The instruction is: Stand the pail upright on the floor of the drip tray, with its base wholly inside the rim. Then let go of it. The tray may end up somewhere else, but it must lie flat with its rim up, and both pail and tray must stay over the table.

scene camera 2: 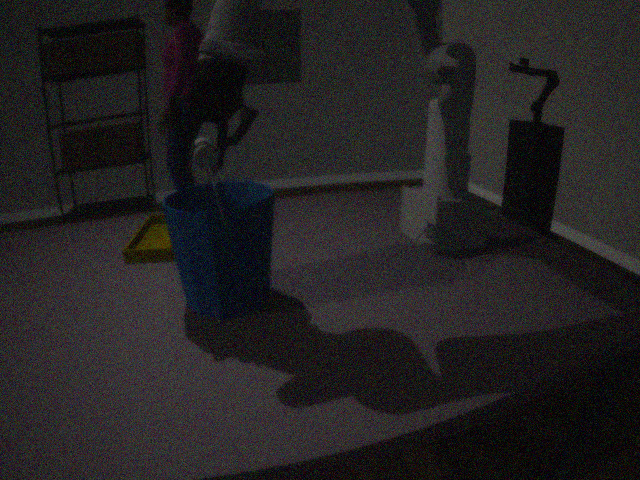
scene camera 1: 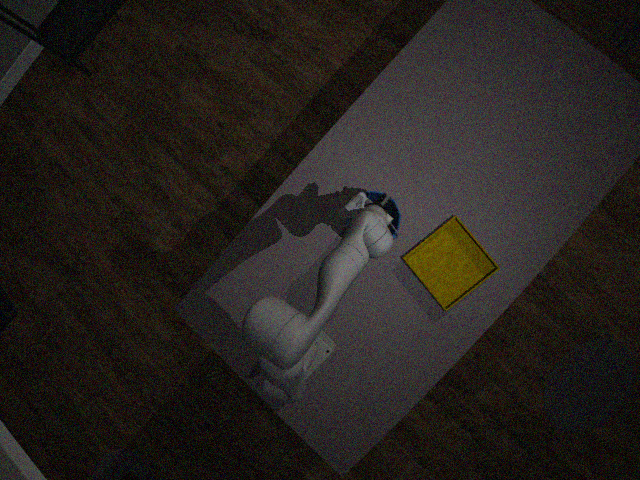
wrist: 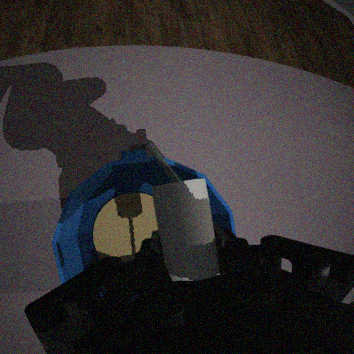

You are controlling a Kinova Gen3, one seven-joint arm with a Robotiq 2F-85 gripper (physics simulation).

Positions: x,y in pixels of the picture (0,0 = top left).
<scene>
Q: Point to a yellow drip tray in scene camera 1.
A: At 451,263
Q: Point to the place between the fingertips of the gripper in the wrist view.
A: At 186,239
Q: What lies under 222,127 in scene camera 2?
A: The gripper.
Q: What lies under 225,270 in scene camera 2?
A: A blue pail.
</scene>
